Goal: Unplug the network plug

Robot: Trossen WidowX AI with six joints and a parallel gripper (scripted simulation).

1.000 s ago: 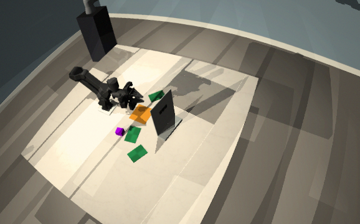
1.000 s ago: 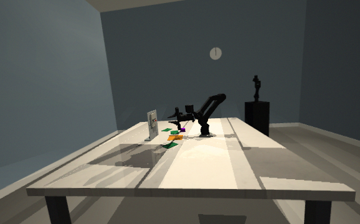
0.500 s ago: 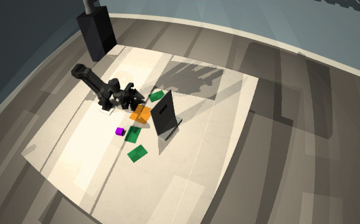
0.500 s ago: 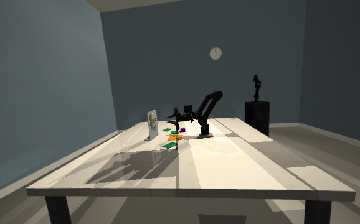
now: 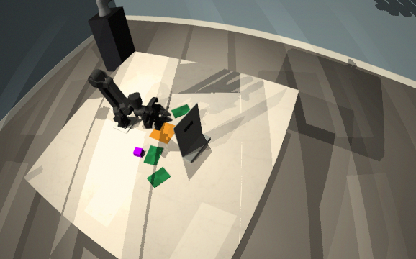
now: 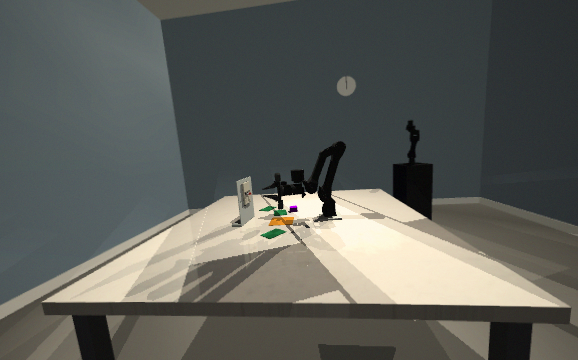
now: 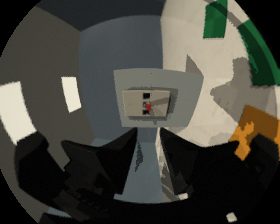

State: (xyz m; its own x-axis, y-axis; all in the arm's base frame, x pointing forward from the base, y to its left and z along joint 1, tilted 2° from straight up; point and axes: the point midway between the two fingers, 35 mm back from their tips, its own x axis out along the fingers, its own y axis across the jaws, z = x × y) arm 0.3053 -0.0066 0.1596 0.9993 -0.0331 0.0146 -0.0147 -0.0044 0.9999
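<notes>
Right now my gripper tip is 8 cm short of the red plug and 2 cm to the left of it. Round my gripper tip: orange marked square (16 cm below, 9 cm behind, 2 cm to the left); then upright grey panel (10 cm ahead, 5 cm below, 3 cm to the right).
</notes>
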